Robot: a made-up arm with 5 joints. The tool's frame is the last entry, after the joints.
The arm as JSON. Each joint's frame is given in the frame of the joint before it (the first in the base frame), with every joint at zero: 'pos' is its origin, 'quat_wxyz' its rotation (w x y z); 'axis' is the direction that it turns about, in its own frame. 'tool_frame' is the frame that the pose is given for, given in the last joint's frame.
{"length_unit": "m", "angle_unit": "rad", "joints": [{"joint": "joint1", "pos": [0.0, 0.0, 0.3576], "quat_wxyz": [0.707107, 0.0, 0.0, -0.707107], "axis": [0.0, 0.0, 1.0]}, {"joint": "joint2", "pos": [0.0, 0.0, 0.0], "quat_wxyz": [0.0, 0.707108, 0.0, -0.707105], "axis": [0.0, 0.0, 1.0]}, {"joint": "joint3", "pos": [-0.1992, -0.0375, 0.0], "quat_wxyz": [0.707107, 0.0, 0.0, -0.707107], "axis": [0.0, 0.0, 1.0]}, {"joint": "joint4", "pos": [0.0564, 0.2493, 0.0], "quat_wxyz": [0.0, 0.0, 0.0, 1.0], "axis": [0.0, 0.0, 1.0]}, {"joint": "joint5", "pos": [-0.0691, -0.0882, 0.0], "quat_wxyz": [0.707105, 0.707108, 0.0, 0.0], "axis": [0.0, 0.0, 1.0]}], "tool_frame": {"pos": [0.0, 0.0, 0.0], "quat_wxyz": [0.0, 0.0, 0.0, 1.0]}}
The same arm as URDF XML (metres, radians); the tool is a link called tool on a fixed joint. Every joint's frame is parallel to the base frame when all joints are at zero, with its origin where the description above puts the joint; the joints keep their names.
<robot name="arm">
<joint name="tool_joint" type="fixed"><parent link="link5"/><child link="tool"/><origin xyz="0 0 0" rpy="3.1416 0 0"/></joint>
<joint name="joint5" type="continuous"><parent link="link4"/><child link="link5"/><origin xyz="0.0691 0 -0.0882" rpy="0 0 0"/><axis xyz="0 0 -1"/></joint>
<joint name="joint4" type="continuous"><parent link="link3"/><child link="link4"/><origin xyz="0.0564 0 -0.2493" rpy="0 0 0"/><axis xyz="0 1 0"/></joint>
<joint name="joint3" type="continuous"><parent link="link2"/><child link="link3"/><origin xyz="0.0375 0 0.1992" rpy="0 0 0"/><axis xyz="0 1 0"/></joint>
<joint name="joint2" type="continuous"><parent link="link1"/><child link="link2"/><origin xyz="0 0 0" rpy="0 0 0"/><axis xyz="0 1 0"/></joint>
<joint name="joint1" type="continuous"><parent link="base"/><child link="link1"/><origin xyz="0 0 0.3576" rpy="0 0 0"/><axis xyz="0 0 1"/></joint>
<link name="base"/>
<link name="link1"/>
<link name="link2"/>
<link name="link3"/>
<link name="link4"/>
<link name="link5"/>
<link name="tool"/>
</robot>

